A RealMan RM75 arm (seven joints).
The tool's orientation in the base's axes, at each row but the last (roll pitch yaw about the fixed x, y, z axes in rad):
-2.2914 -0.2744 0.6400
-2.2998 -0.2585 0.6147
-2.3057 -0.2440 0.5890
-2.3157 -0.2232 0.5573
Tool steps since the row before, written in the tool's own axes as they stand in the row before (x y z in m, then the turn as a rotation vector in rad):
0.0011 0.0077 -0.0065 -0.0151 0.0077 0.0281
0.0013 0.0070 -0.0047 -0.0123 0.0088 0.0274
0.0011 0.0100 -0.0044 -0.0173 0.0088 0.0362
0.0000 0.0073 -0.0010 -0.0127 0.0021 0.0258
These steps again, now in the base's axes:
0.0071 -0.0071 -0.0011 -0.0159 0.0081 -0.0275
0.0062 -0.0056 -0.0017 -0.0129 0.0087 -0.0271
0.0073 -0.0071 -0.0041 -0.0194 0.0122 -0.0341
0.0039 -0.0043 -0.0046 -0.0162 0.0106 -0.0214

